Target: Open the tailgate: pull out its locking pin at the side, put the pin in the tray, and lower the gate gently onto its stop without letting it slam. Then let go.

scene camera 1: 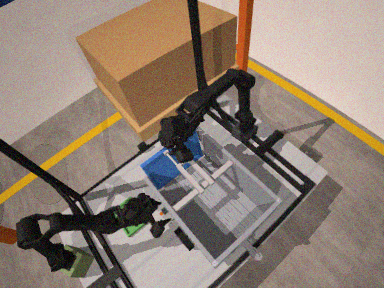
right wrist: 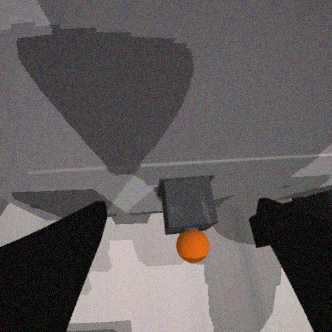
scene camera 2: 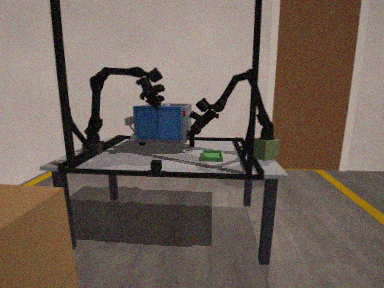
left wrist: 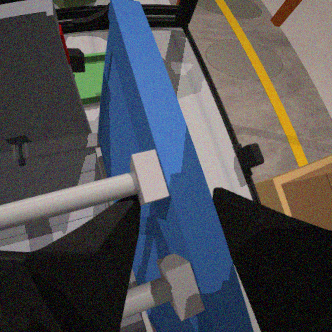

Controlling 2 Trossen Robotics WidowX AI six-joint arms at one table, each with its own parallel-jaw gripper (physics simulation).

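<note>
The blue tailgate stands upright at the end of the grey truck bed. My left gripper is shut on the tailgate's top edge. The locking pin shows its orange ball knob below a dark grey block on the truck's side; its shaft is hidden. My right gripper is open, one finger on each side of the block and knob, touching neither as far as I can tell. The green tray lies on the table, partly under the right arm in scene camera 1.
Pale bars cross above the truck bed and reach the gate. A green block is at the right arm's base. Black frame posts rise from the table. A large cardboard box stands beyond the table edge.
</note>
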